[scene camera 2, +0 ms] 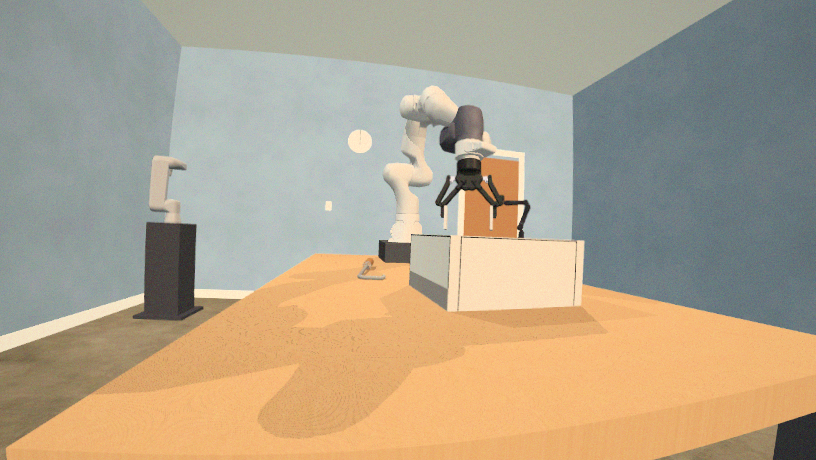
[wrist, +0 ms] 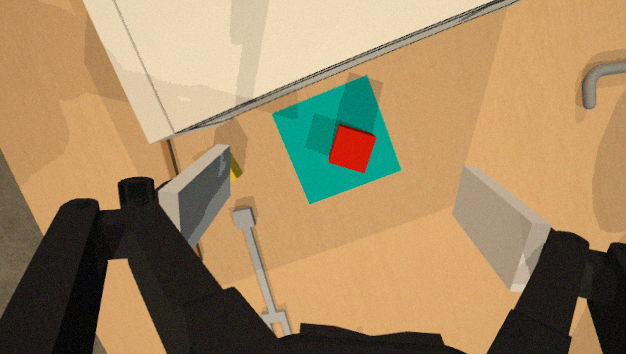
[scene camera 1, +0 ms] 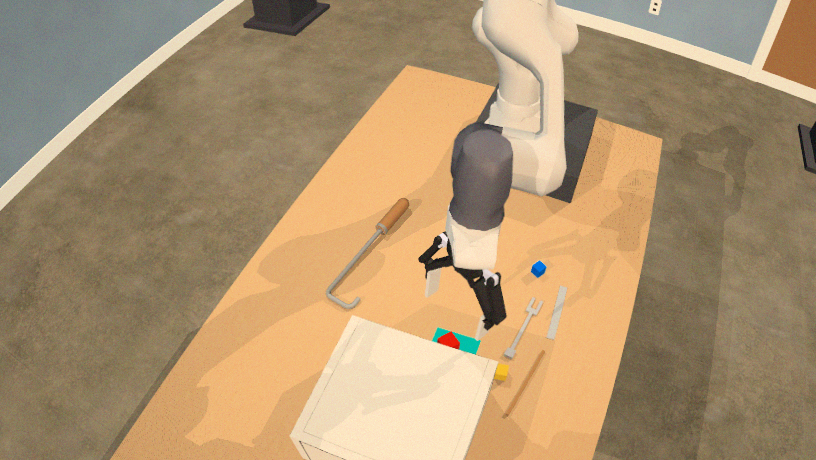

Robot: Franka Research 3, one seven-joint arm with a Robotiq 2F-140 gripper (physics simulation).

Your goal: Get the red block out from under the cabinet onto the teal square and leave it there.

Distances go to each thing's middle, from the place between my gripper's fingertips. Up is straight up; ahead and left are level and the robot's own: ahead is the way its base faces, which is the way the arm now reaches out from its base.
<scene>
The red block (wrist: 352,148) lies 10 mm to the right of my hand and 140 mm below it. From my hand the other things lie so: hooked tool (scene camera 1: 385,224): 180 mm behind, 280 mm to the right, 140 mm below; then grey fork (wrist: 244,218): 120 mm behind, 130 mm to the left, 150 mm below; then teal square (wrist: 308,128): 150 mm below.
</scene>
